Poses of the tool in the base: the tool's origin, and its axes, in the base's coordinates. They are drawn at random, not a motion.
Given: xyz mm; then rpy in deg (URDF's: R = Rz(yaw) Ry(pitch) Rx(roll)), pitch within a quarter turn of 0, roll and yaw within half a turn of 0.
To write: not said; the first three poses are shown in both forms.
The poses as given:
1: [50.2 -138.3 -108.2 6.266 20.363 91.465]
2: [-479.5 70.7 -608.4 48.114 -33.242 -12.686]
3: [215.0 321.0 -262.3 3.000 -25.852 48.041]
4: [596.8 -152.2 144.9 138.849 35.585 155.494]
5: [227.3 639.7 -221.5 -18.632 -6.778 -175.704]
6: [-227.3 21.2 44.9 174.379 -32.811 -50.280]
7: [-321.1 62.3 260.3 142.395 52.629 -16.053]
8: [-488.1 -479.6 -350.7 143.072 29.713 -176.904]
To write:
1: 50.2 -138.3 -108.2; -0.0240 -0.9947 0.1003; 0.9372 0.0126 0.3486; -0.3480 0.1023 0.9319
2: -479.5 70.7 -608.4; 0.8159 -0.2515 -0.5205; -0.1837 0.7410 -0.6459; 0.5482 0.6227 0.5584
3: 215.0 321.0 -262.3; 0.6017 -0.7579 -0.2522; 0.6692 0.6507 -0.3588; 0.4360 0.0471 0.8987
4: 596.8 -152.2 144.9; -0.7400 -0.0361 0.6716; 0.3373 0.8440 0.4170; -0.5819 0.5352 -0.6124
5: 227.3 639.7 -221.5; -0.9902 0.0334 0.1355; -0.0744 -0.9478 -0.3102; 0.1180 -0.3173 0.9410
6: -227.3 21.2 44.9; 0.5371 -0.7994 0.2693; -0.6465 -0.5951 -0.4774; 0.5419 0.0823 -0.8364
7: -321.1 62.3 260.3; 0.5833 0.2470 -0.7738; -0.1678 -0.8954 -0.4123; -0.7947 0.3704 -0.4809
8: -488.1 -479.6 -350.7; -0.8673 -0.3405 0.3632; -0.0469 0.7821 0.6213; -0.4957 0.5218 -0.6943
